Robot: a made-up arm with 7 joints.
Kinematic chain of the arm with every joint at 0, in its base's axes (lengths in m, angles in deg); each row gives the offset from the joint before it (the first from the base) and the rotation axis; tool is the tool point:
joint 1: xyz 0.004 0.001 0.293 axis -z
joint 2: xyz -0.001 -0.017 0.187 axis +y
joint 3: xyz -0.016 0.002 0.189 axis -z
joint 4: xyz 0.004 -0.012 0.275 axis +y
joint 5: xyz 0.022 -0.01 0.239 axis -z
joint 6: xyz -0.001 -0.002 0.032 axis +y
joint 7: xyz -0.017 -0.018 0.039 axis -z
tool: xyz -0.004 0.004 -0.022
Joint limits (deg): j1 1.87..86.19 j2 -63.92..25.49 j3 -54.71..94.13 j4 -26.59..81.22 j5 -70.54..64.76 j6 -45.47..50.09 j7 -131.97..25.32
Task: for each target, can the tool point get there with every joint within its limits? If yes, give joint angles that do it. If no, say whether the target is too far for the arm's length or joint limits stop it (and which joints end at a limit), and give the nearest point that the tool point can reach.
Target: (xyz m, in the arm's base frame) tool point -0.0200 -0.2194 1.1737
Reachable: yes | joints 24.80 6.72 75.89 32.46 -59.78 30.41 -33.51
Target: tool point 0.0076 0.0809 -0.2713
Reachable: no: joint limits stop it (at a limit: joint 1, joint 2, joint 3, joint 4, joint 5, joint 6) | nearest point -0.3115 0.4435 0.6040 | short by 1.000 m
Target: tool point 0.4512 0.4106 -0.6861
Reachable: no: too far | nearest point -0.0070 0.6897 0.6626 | short by 1.452 m
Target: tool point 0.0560 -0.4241 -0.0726
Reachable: no: joint limits stop it (at a limit: joint 2, joint 4, joint 5, joint 6, joint 7) | nearest point 0.0597 -0.4543 0.7740 | short by 0.847 m
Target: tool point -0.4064 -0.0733 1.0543
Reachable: yes | joints 13.08 -42.89 34.11 38.84 -21.27 -7.68 -92.99
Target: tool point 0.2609 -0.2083 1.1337
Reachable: yes | joints 43.31 17.28 -36.36 25.04 -13.91 4.69 -99.96
